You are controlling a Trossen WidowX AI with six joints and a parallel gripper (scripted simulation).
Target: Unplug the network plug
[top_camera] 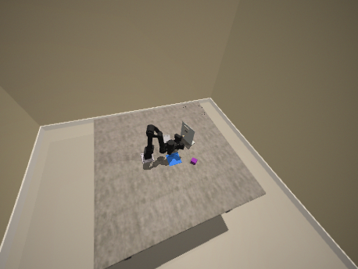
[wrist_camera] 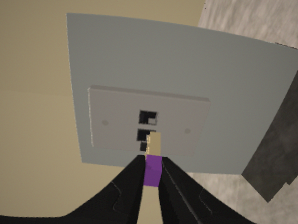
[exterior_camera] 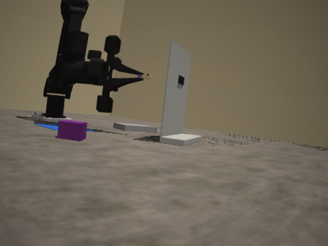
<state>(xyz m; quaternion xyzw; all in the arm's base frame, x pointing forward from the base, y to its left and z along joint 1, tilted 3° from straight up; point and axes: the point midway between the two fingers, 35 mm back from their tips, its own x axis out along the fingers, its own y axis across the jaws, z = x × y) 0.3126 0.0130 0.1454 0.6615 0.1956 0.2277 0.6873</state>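
Now: gripper tip 140 mm above the blue marked square, 130 mm to the left of it and 120 mm past it. Round my gripper tip: white upright panel: 80 mm ahead, 50 mm to the left, 40 mm below; then network plug: 10 mm ahead; then flat grey slab: 130 mm below, 120 mm behind, 110 mm to the left.
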